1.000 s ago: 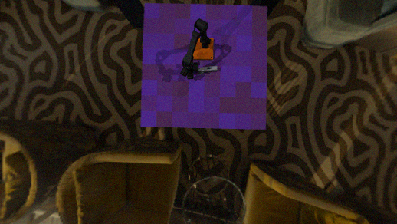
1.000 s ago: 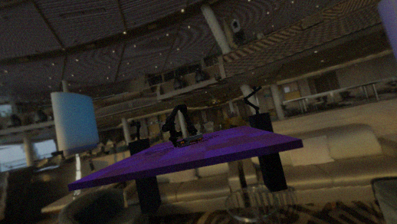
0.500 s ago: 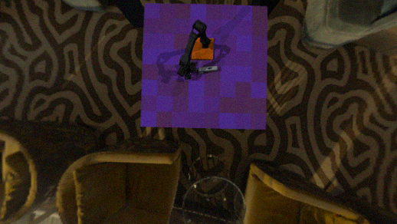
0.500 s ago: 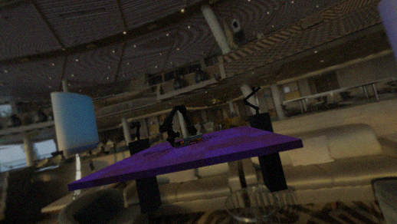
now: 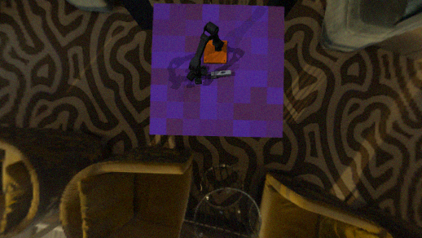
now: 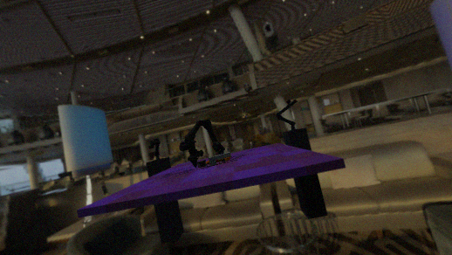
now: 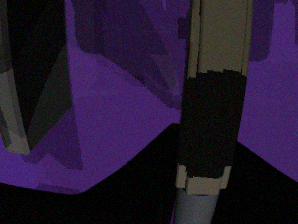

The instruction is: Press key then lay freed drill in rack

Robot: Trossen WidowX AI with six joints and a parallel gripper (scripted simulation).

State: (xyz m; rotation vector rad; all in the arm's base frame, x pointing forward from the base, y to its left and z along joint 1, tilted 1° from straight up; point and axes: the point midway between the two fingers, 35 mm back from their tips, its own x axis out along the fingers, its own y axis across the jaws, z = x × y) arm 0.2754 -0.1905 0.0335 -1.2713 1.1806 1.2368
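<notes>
The pale drill bit is 4 cm to the left of my gripper tip and 4 cm above it.
</notes>
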